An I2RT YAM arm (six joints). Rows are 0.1 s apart.
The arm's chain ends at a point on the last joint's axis. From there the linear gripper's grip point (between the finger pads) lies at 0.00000 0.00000 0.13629 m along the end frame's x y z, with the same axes.
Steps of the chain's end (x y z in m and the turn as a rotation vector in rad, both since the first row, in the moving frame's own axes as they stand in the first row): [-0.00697 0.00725 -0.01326 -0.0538 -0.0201 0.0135]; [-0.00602 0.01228 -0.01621 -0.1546 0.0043 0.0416]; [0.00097 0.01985 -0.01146 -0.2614 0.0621 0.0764]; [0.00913 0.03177 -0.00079 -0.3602 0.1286 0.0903]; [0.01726 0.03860 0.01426 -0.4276 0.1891 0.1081]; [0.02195 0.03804 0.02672 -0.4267 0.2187 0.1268]
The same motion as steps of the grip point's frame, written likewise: [-0.00976 0.01456 -0.01348 -0.0538 -0.0201 0.0135]; [-0.00587 0.03327 -0.01784 -0.1546 0.0043 0.0416]; [0.00797 0.05534 -0.01635 -0.2614 0.0621 0.0764]; [0.02402 0.08039 -0.01063 -0.3602 0.1286 0.0903]; [0.03896 0.09603 -0.00035 -0.4276 0.1891 0.1081]; [0.04694 0.09569 0.01137 -0.4267 0.2187 0.1268]
